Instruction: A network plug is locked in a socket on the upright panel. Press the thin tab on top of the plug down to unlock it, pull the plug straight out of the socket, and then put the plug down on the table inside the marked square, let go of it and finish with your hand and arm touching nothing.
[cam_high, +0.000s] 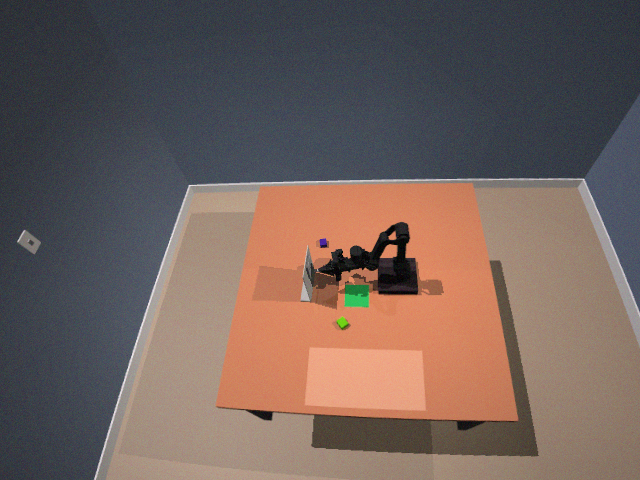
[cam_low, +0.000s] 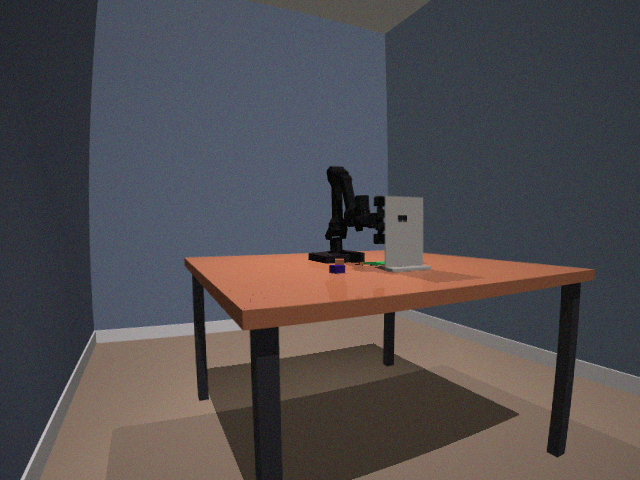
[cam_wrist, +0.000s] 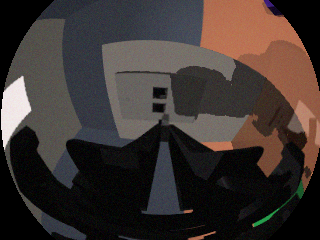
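My gripper tip is now 180 mm past the green marked square, 30 mm to the right of it and 180 mm above it. Also, from my gripper tip: white upright panel 60 mm ahead, 60 mm below.
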